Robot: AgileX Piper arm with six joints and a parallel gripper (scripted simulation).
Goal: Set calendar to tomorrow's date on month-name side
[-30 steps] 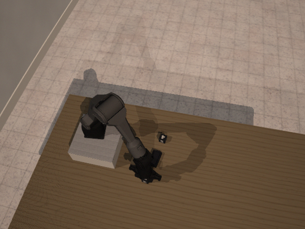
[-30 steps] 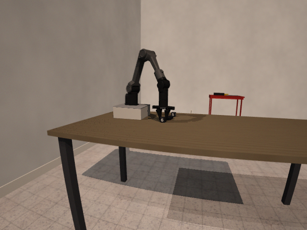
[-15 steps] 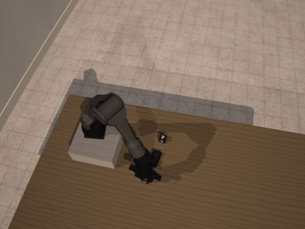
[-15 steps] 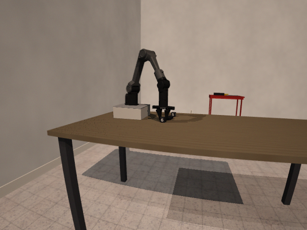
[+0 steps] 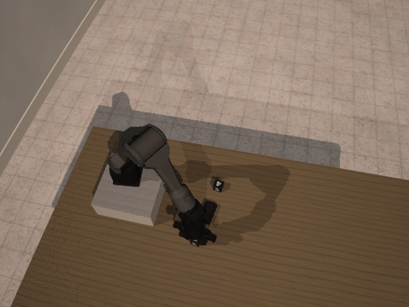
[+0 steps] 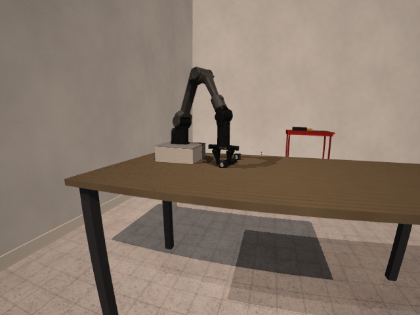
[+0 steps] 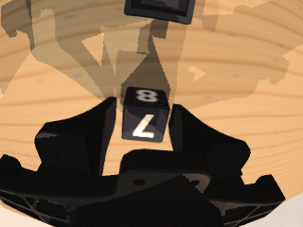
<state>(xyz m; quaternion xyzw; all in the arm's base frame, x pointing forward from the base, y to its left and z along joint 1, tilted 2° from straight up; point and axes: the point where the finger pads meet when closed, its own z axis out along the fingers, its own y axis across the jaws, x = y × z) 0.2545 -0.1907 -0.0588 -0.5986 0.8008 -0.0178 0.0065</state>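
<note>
The black number cube lies right at my hand. The rest, counted from my hand: tray 110 mm to the left, 30 mm ahead, 10 mm below.
</note>
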